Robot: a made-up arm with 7 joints.
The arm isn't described. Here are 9 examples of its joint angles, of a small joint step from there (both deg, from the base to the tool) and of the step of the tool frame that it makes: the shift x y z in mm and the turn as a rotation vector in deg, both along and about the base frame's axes.
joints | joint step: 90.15 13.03 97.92 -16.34 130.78 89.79 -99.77 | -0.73 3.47 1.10 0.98 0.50 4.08 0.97
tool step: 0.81 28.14 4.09 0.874 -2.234 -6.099
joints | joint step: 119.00 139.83 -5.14 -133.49 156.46 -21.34 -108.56 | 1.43 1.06 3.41 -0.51 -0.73 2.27 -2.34
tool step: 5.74 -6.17 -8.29 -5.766 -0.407 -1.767
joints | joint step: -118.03 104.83 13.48 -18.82 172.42 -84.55 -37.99 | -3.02 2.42 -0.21 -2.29 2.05 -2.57 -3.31
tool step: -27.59 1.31 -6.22 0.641 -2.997 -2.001
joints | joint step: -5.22 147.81 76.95 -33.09 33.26 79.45 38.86 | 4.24 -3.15 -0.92 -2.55 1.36 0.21 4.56
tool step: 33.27 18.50 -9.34 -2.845 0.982 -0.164
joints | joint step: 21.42 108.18 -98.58 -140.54 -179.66 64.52 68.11 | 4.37 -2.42 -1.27 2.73 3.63 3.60 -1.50
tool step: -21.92 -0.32 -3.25 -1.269 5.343 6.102
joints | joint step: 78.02 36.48 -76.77 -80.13 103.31 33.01 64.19 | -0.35 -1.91 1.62 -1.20 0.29 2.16 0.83
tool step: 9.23 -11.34 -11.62 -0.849 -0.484 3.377
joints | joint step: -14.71 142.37 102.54 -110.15 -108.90 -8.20 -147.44 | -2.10 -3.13 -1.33 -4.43 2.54 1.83 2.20
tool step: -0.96 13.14 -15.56 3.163 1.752 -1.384
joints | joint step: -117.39 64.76 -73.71 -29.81 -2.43 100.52 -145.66 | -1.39 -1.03 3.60 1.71 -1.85 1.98 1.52
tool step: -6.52 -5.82 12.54 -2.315 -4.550 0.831
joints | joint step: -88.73 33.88 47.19 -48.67 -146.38 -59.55 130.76 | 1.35 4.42 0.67 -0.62 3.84 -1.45 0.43
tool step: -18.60 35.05 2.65 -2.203 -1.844 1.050
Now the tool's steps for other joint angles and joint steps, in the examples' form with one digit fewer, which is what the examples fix.
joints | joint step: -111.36 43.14 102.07 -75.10 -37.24 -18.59 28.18 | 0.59 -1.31 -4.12 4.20 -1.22 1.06 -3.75
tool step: 14.4 -10.8 16.5 4.27 7.45 -2.88
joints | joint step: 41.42 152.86 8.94 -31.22 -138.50 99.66 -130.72 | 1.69 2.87 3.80 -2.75 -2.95 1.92 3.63
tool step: 24.5 -26.2 -8.2 0.54 7.96 -4.02
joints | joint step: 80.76 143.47 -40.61 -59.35 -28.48 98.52 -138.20 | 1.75 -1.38 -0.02 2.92 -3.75 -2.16 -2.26
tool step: -7.4 7.3 1.9 3.19 4.93 1.17
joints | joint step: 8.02 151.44 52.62 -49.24 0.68 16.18 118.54 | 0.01 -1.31 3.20 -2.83 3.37 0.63 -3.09
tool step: -3.8 -2.2 -2.3 -0.48 0.42 -3.36
